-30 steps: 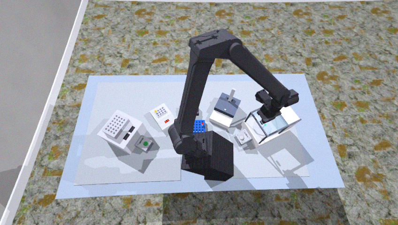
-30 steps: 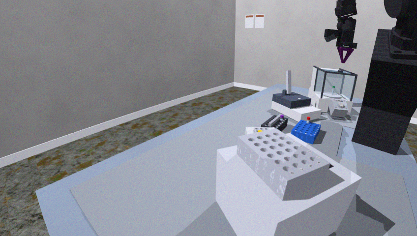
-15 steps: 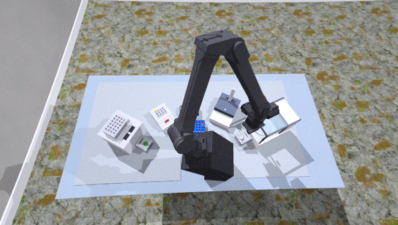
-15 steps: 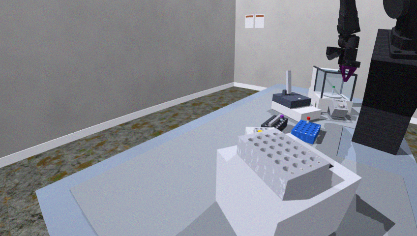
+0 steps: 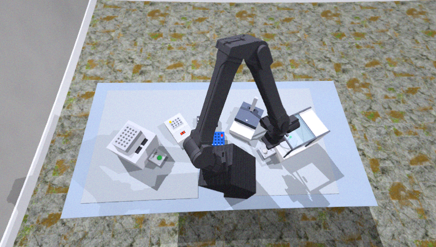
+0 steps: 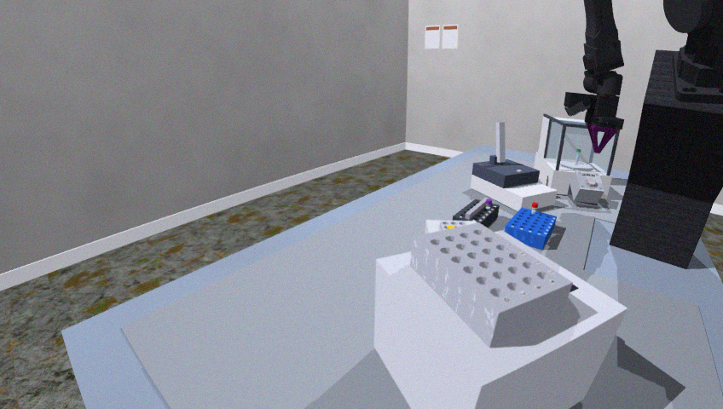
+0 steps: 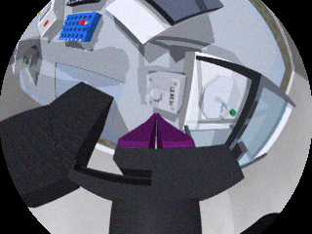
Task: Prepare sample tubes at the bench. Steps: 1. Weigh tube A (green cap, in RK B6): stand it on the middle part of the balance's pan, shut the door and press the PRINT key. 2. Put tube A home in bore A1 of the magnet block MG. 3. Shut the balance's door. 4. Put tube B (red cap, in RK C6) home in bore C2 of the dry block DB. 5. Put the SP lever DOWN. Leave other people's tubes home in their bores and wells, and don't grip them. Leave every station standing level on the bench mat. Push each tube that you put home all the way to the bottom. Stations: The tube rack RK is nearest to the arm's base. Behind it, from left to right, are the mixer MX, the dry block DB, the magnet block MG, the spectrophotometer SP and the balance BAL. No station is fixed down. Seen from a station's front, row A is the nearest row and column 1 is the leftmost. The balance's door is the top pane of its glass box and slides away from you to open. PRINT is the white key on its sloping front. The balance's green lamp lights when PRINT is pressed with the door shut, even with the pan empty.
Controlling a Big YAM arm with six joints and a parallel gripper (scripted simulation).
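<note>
Now: the white print key 90 mm below my hand. Also, from my hand: balance door: 50 mm ahead, 110 mm to the right, 50 mm above; SP lever: 260 mm ahead, 50 mm to the left, 20 mm below; round pan: 60 mm ahead, 140 mm to the right, 80 mm below.
</note>
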